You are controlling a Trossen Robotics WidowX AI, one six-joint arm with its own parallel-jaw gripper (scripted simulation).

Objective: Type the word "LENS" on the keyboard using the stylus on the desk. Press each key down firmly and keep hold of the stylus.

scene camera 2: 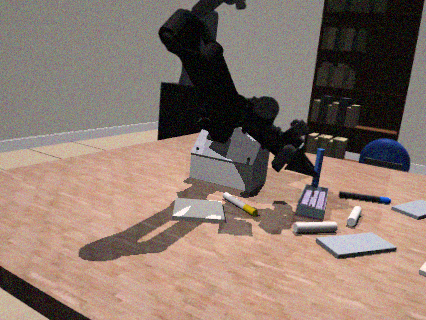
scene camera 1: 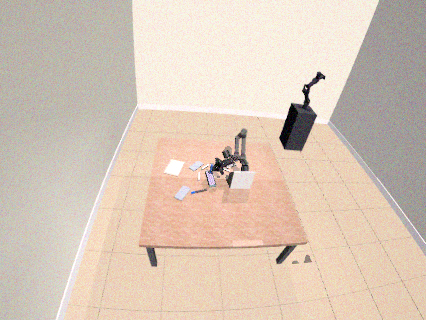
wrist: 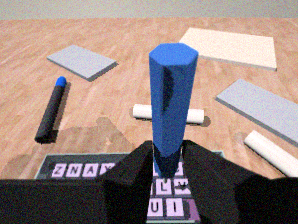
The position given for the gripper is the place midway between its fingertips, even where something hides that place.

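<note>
A white sheet (wrist: 248, 50) and a stylus (wrist: 172, 66) are part of the scene. The gripper (scene camera 2: 316, 174) can be seen here too, and it appears again in the wrist view (wrist: 167, 146).
</note>
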